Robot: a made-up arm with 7 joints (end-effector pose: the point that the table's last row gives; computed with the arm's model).
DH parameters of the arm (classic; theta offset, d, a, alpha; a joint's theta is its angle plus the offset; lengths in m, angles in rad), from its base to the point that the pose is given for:
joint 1: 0 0.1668 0 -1.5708
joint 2: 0 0 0 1.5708
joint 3: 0 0.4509 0.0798 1.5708
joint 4: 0 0 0.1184 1.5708
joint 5: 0 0.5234 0 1.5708
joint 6: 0 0 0.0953 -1.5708
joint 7: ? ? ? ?
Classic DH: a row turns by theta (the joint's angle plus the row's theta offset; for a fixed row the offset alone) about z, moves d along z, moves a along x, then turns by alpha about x.
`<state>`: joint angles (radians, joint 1 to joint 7).
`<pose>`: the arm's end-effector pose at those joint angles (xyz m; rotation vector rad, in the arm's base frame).
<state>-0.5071 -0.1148 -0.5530 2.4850 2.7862 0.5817 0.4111</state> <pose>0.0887 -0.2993 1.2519 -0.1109 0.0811 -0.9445</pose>
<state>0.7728 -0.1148 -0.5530 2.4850 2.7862 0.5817 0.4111</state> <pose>0.3122 -0.0009 1.2519 -0.1329 -0.0012 0.3335</pose>
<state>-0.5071 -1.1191 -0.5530 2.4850 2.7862 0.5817 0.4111</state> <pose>-0.8020 0.1955 0.9372 -0.1364 -0.9624 -0.9283</pose>
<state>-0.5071 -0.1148 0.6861 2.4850 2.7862 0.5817 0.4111</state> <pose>0.2961 0.1280 1.2489 -0.2663 0.0065 0.2854</pose>
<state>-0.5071 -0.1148 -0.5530 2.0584 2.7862 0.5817 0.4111</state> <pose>0.2139 -0.5007 1.0844 0.1326 0.4446 -0.8758</pose>
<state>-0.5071 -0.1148 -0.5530 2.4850 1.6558 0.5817 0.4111</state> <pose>0.0766 -0.2955 1.2572 -0.5943 0.5643 -1.8570</pose>
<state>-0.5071 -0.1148 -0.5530 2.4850 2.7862 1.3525 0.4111</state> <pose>0.0685 -0.1884 1.2800 -0.7208 -0.4281 -0.8426</pose>
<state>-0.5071 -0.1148 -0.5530 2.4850 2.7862 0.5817 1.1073</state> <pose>0.0887 -0.2993 1.2519 -0.0740 0.1101 -0.2494</pose>
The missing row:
joint 7: 0 0.1217 0 0
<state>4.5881 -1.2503 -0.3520 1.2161 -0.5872 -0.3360 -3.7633</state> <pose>-0.1562 0.2278 0.9812 0.3806 0.4819 -2.8258</pose>
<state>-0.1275 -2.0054 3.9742 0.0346 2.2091 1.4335 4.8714</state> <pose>0.1782 -0.2933 0.1258 1.2659 0.6262 -0.9380</pose>
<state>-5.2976 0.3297 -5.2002 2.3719 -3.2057 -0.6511 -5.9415</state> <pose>-0.0853 0.6522 0.8776 -1.3148 1.5141 1.8938</pose>
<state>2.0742 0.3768 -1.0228 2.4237 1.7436 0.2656 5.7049</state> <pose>0.0922 0.6685 1.0534 -0.9386 -0.5206 -0.8281</pose>
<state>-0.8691 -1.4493 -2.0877 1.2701 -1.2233 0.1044 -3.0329</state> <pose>-0.8039 -0.1156 -0.0855 2.2666 0.5919 -0.8587</pose>
